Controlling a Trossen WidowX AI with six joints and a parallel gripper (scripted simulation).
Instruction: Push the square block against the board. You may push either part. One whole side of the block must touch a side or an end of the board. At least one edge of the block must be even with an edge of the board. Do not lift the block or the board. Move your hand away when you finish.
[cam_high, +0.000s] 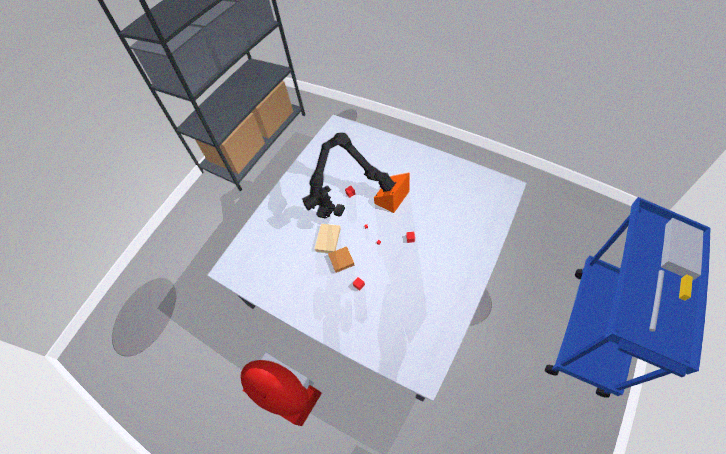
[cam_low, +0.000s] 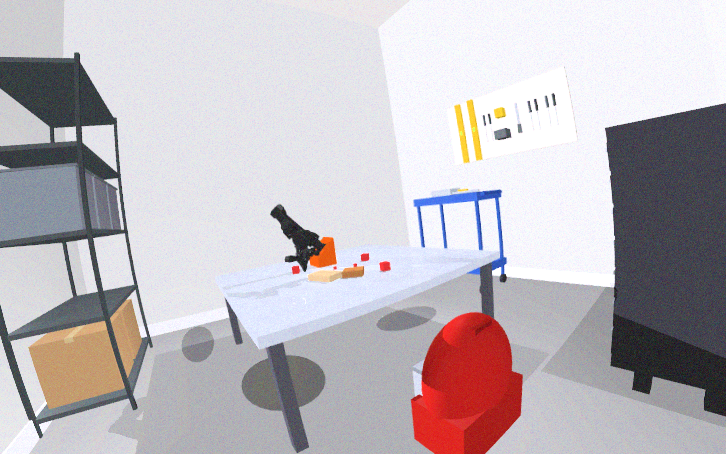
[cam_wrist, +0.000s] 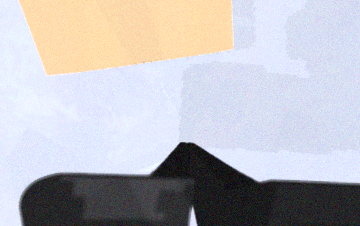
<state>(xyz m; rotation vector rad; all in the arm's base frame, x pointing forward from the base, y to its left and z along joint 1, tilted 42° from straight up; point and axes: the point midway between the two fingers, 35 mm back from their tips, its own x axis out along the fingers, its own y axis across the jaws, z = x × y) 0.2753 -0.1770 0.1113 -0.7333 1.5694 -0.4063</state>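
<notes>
Now: gripper tip 110 mm short of the tan board, 70 mm to the right of it and 20 mm above it. From my gripper tip the other things lie so: square block (170 mm ahead, 200 mm to the left, 20 mm below).
</notes>
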